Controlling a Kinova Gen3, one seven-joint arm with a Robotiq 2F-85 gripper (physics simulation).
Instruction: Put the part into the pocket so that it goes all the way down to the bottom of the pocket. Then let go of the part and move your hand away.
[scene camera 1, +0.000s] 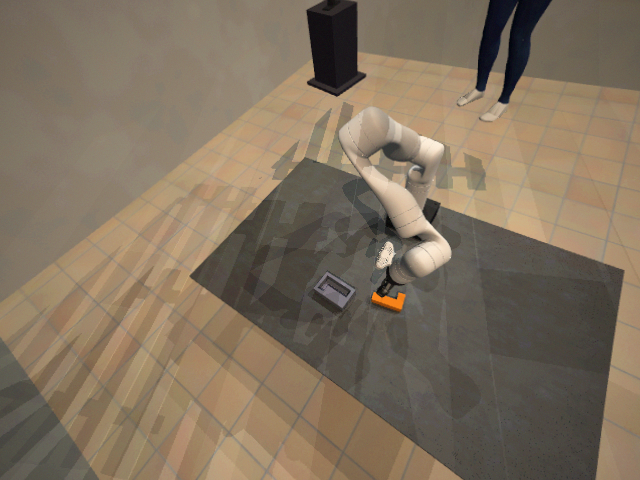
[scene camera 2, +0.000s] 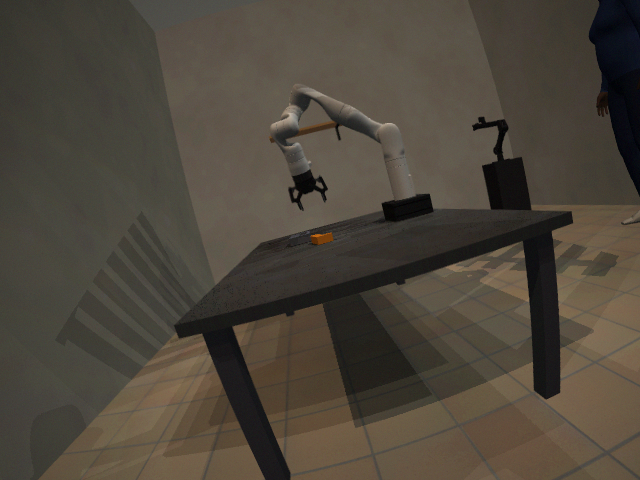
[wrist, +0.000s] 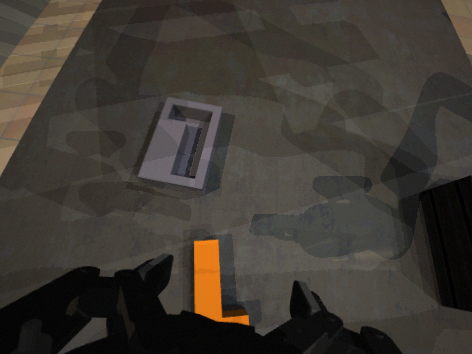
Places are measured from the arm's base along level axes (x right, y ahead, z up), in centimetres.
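Pixels of known places: gripper, fingertip midpoint: (scene camera 1: 386, 280) (scene camera 2: 313, 206) (wrist: 230, 281); arm's base at its link origin: (scene camera 2: 404, 198).
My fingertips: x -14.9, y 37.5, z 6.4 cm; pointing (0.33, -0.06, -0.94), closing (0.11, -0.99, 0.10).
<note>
For each thing: its middle in the pictures, then the offset to it from my fingertips. Level surfaces: height alone.
- orange L-shaped part at the middle of its body: (wrist: 220, 286) (scene camera 2: 321, 238) (scene camera 1: 388, 298) dx -2.0, dy +0.0, dz -12.8 cm
- grey block at the middle of its body: (wrist: 185, 144) (scene camera 1: 334, 290) (scene camera 2: 300, 238) dx +15.0, dy +11.5, dz -12.5 cm
- dark table at its surface level: dz -14.4 cm
The orange L-shaped part (scene camera 1: 390, 304) (scene camera 2: 322, 238) (wrist: 206, 282) lies flat on the dark table. The grey block (scene camera 1: 328, 302) (scene camera 2: 298, 239) (wrist: 162, 150) with the L-shaped pocket sits a short way off, apart from the part. The pocket shows open and unfilled in the wrist view. My gripper (scene camera 1: 383, 293) (scene camera 2: 313, 204) (wrist: 230, 281) is open and hangs above the table, over the part. In the wrist view the part's long arm lies between the two fingers, nearer the left one, and my gripper's body hides the part's lower end.
The dark table (scene camera 1: 516, 320) (scene camera 2: 361, 258) carries the arm's black base (scene camera 2: 407, 208) (wrist: 452, 250) behind the part. A black pedestal (scene camera 1: 333, 49) (scene camera 2: 507, 183) and a person's legs (scene camera 1: 516, 49) are beyond the table.
</note>
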